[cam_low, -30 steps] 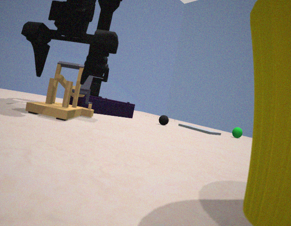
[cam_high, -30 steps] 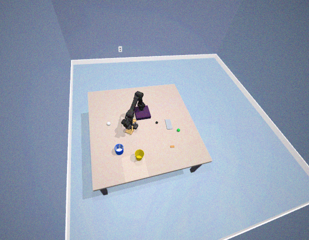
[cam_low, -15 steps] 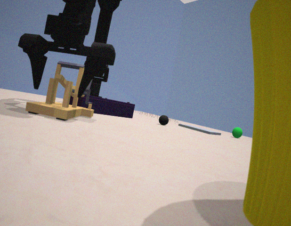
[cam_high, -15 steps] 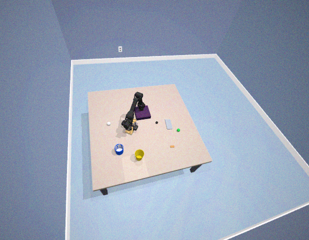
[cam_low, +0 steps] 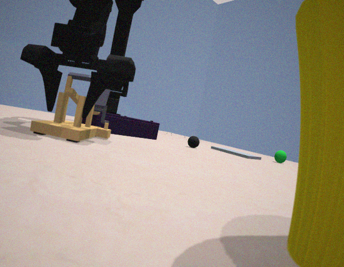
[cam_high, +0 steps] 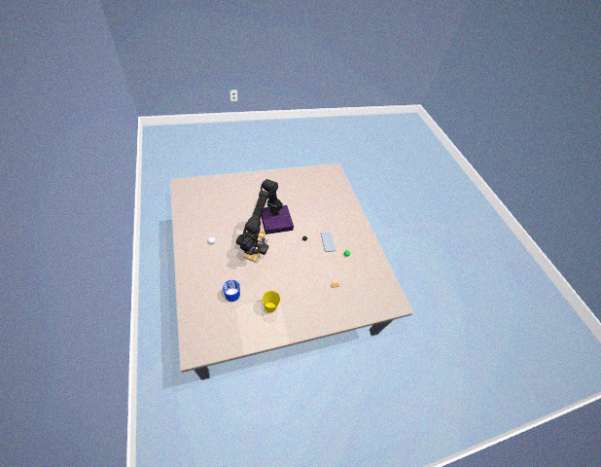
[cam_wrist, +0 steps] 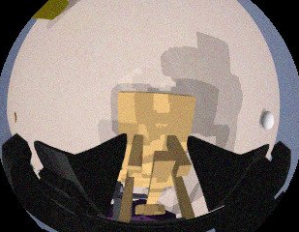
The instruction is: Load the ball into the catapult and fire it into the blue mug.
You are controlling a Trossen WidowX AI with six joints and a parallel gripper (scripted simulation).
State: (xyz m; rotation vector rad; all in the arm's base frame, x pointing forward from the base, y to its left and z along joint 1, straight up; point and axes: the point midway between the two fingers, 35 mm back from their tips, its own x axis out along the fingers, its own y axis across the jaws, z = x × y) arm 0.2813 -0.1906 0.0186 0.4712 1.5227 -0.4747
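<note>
My gripper tip is 350 mm to the right of the small black ball, 60 mm past it and 20 mm above it. From my gripper tip the other things lie so: white ball 230 mm to the right, 130 mm behind, 10 mm below; then wooden catapult 60 mm to the left, 50 mm behind, 20 mm above; then blue mug 240 mm ahead, 150 mm to the right.
</note>
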